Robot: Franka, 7 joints.
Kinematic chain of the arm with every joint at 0, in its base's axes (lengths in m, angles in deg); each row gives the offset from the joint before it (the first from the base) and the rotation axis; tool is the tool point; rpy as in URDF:
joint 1: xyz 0 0 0.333 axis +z
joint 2: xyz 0 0 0 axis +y
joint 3: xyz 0 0 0.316 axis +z
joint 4: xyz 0.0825 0 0 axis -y
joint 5: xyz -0.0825 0 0.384 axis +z
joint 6: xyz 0 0 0 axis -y
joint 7: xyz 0.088 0 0 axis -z
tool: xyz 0 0 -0.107 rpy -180 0 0
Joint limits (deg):
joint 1: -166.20..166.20
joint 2: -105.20..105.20
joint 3: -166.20..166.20
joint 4: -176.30..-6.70
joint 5: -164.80..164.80
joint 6: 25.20..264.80
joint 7: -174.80..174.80
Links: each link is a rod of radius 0.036 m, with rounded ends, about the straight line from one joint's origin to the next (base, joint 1, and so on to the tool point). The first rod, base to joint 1, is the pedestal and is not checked.
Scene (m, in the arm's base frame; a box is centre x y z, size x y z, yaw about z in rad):
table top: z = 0
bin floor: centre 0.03 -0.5 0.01 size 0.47 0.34 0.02 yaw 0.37
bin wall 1: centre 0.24 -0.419 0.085 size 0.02 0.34 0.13 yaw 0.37
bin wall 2: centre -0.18 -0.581 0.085 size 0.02 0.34 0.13 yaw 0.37
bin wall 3: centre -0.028 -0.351 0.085 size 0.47 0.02 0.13 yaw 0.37
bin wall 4: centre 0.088 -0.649 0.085 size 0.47 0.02 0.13 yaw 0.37
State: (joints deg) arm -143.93 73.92 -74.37 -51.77 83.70 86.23 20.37
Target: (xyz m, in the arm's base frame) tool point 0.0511 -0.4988 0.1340
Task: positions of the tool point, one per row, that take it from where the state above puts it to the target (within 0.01 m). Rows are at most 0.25 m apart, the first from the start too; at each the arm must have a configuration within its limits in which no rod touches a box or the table.
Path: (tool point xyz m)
1: -0.6928 -0.2546 0.2882
2: -0.5619 -0.3938 0.2673
3: -0.3772 -0.5015 0.2603
4: -0.1596 -0.5426 0.2740
5: 0.0511 -0.4988 0.3053
6: 0.0523 -0.5057 0.2205
7: 0.0511 -0.4988 0.1340

